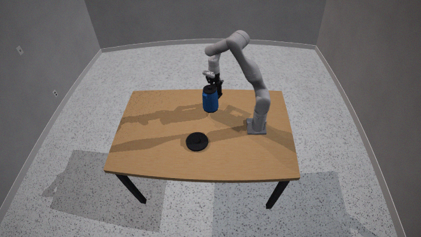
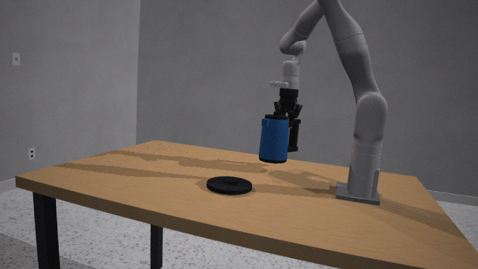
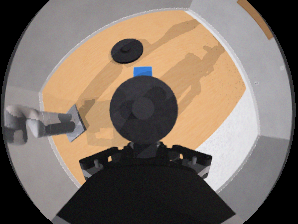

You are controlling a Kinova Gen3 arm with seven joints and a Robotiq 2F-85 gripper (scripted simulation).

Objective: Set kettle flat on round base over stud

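Now: the blue kettle 5 cm below my hand, 2 cm to the left of it and 1 cm ahead of it. From my hand the other things lie so: round black base 33 cm to the left, 18 cm below, 11 cm ahead.
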